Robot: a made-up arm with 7 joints. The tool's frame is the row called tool. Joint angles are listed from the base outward.
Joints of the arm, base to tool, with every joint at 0 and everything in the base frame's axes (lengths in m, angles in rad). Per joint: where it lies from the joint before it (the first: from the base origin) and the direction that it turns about. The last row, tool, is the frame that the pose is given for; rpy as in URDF.
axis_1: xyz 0 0 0 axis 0.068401 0.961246 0.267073
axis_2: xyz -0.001 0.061 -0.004 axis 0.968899 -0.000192 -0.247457
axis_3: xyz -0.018 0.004 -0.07 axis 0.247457 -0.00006 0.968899
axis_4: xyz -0.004 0 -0.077 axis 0.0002 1 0.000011
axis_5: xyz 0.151 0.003 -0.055 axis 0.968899 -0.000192 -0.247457
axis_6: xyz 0.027 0 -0.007 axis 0.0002 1 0.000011
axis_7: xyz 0.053 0 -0.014 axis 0.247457 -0.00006 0.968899
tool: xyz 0 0 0 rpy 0 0.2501 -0.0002
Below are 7 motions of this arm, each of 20 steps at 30 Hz.
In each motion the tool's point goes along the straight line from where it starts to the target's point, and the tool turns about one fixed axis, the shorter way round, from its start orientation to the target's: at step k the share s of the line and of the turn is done. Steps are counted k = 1, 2, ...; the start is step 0. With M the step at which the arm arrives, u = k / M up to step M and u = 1 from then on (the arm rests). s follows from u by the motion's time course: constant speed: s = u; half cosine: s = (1 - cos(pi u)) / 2; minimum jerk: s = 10 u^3 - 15 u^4 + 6 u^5.
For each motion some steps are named. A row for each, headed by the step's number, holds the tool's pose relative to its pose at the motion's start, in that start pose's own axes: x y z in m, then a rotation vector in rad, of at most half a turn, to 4 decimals.
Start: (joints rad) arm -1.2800 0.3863 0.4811 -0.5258 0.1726 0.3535 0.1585
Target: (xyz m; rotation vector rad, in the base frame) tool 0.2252 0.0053 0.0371 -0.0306 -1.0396 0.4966
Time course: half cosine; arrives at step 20
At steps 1, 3, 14, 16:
1: -0.0011 -0.0005 -0.0003 -0.0005 0.0014 -0.0002
3: -0.0094 -0.0049 -0.0027 -0.0042 0.0128 -0.0016
14: -0.1363 -0.0707 -0.0393 -0.0605 0.1866 -0.0229
16: -0.1553 -0.0806 -0.0447 -0.0690 0.2126 -0.0260

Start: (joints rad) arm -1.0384 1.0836 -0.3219 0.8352 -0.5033 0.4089 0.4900
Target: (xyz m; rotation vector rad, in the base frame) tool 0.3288 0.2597 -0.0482 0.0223 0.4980 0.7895
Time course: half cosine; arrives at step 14
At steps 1, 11, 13, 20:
1: -0.0001 -0.0001 0.0000 -0.0046 0.0045 -0.0032
11: -0.0083 -0.0106 -0.0035 -0.3236 0.3233 -0.2289
13: -0.0092 -0.0118 -0.0039 -0.3587 0.3583 -0.2537
20: -0.0093 -0.0119 -0.0040 -0.3633 0.3629 -0.2570

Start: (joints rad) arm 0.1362 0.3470 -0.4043 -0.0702 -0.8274 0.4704 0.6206
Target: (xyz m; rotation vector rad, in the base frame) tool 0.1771 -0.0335 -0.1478 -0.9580 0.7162 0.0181
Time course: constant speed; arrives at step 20
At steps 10, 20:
10: -0.0449 -0.0343 0.0382 -0.3004 -0.1036 -0.2746
20: -0.0898 -0.0686 0.0764 -0.6009 -0.2071 -0.5492

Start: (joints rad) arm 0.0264 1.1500 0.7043 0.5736 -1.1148 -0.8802 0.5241
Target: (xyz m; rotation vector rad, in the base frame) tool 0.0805 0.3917 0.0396 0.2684 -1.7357 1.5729
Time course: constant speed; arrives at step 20
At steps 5, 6, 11, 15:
5: 0.0103 0.0073 0.0105 -0.0153 -0.1696 0.0876
6: 0.0123 0.0088 0.0126 -0.0184 -0.2035 0.1051
11: 0.0226 0.0161 0.0231 -0.0337 -0.3731 0.1927
15: 0.0308 0.0220 0.0315 -0.0459 -0.5087 0.2627

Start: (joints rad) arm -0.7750 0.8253 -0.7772 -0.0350 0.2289 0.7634 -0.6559
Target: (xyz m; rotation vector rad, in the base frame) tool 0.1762 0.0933 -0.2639 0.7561 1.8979 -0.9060
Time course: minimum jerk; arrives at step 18
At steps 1, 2, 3, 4, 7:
1: 0.0001 -0.0002 -0.0001 -0.0006 0.0010 -0.0014
2: 0.0004 -0.0018 -0.0010 -0.0041 0.0072 -0.0100
3: 0.0014 -0.0056 -0.0032 -0.0126 0.0221 -0.0308
4: 0.0029 -0.0120 -0.0069 -0.0270 0.0475 -0.0663
7: 0.0114 -0.0467 -0.0269 -0.1055 0.1855 -0.2590

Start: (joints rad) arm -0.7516 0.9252 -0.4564 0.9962 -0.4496 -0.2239 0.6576
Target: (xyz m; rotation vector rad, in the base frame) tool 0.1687 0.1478 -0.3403 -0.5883 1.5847 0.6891
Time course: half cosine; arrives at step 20
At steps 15, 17, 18, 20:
15: -0.1713 -0.0735 -0.0950 -0.3537 1.5270 -0.4518
17: -0.1897 -0.0814 -0.1052 -0.3918 1.6915 -0.5005
18: -0.1957 -0.0840 -0.1086 -0.4043 1.7452 -0.5164
20: -0.2007 -0.0861 -0.1113 -0.4144 1.7890 -0.5294

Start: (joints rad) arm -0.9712 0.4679 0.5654 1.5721 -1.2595 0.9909 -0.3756
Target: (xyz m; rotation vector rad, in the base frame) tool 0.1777 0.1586 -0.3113 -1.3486 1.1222 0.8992
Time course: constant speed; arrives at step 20
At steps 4, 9, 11, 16, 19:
4: -0.0134 0.0176 -0.0003 -0.0072 -0.1065 0.1750
9: -0.0300 0.0396 -0.0006 -0.0162 -0.2396 0.3937
11: -0.0367 0.0484 -0.0008 -0.0198 -0.2928 0.4812
16: -0.0534 0.0703 -0.0011 -0.0288 -0.4259 0.6999
19: -0.0634 0.0835 -0.0013 -0.0342 -0.5058 0.8311

